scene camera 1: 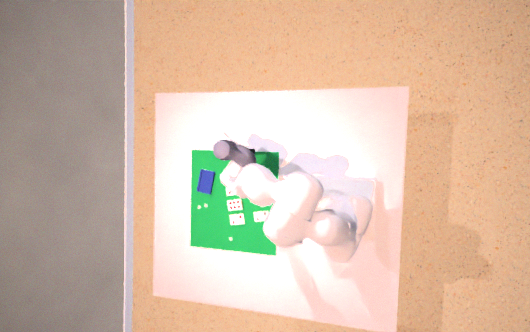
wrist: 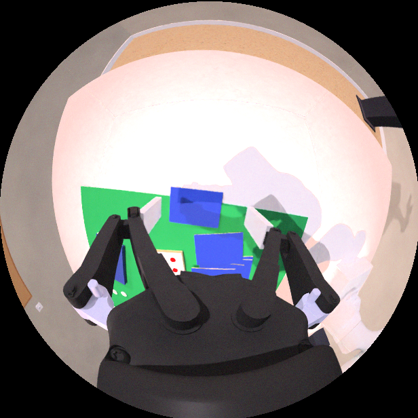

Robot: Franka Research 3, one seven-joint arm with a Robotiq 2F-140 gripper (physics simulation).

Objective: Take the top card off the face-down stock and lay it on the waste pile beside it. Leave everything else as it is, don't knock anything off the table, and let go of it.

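In the wrist view, a blue face-down rectangle (wrist: 196,207) lies at the green mat's far edge. Nearer the gripper body, a blue card (wrist: 219,249) lies flat, with more blue cards (wrist: 247,266) spread unevenly below and right of it, partly hidden by the gripper body. I cannot tell for certain which group is the stock and which the waste pile. My gripper (wrist: 203,211) is open and empty, its pads wide apart above the mat, on either side of the far blue rectangle and the blue card. In the scene view the arm hides these blue cards.
The green mat (scene camera 1: 210,232) (wrist: 117,210) lies on the pale table (scene camera 1: 195,115). A dark blue box (scene camera 1: 205,181) (wrist: 120,267) is at its left. Face-up cards (scene camera 1: 234,204) (wrist: 173,262), another card (scene camera 1: 260,216) and small white pieces (scene camera 1: 205,205) (wrist: 123,294) lie on the mat.
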